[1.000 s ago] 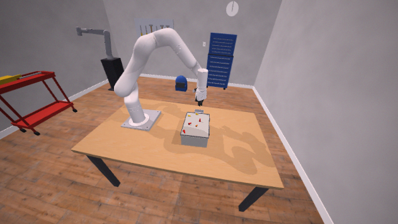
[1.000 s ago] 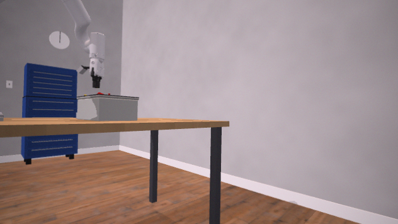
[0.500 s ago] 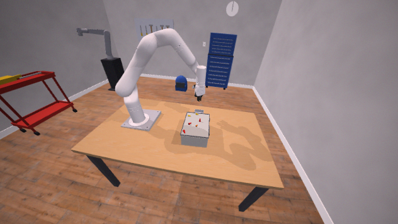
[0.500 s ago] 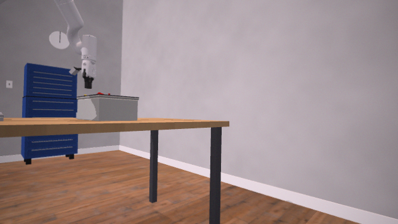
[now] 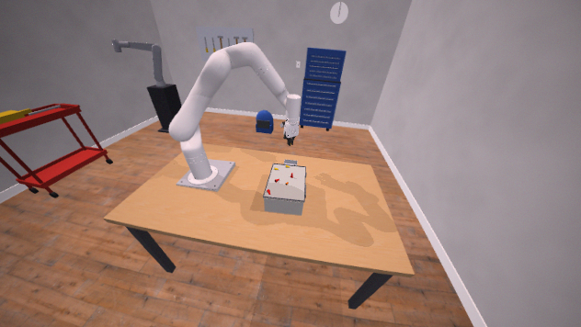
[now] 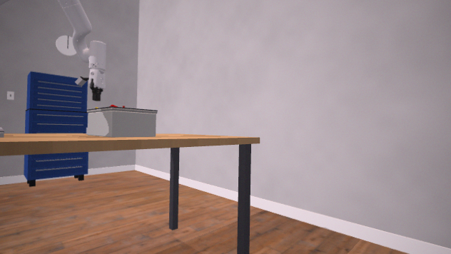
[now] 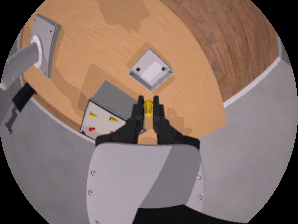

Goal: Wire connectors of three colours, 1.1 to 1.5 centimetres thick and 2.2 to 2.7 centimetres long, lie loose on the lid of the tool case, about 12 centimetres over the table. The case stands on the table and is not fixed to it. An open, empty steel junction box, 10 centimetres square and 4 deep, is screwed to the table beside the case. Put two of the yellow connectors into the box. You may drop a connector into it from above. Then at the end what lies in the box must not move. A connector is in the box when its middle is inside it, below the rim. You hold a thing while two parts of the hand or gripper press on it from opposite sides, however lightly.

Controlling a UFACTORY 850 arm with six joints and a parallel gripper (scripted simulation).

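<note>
Right now my hand is 30 cm to the left of the grey tool case, 12 cm above it and 3 cm short of it. The rest, counted from my hand: red connector (42 cm to the right, 8 cm below, 6 cm behind).
</note>
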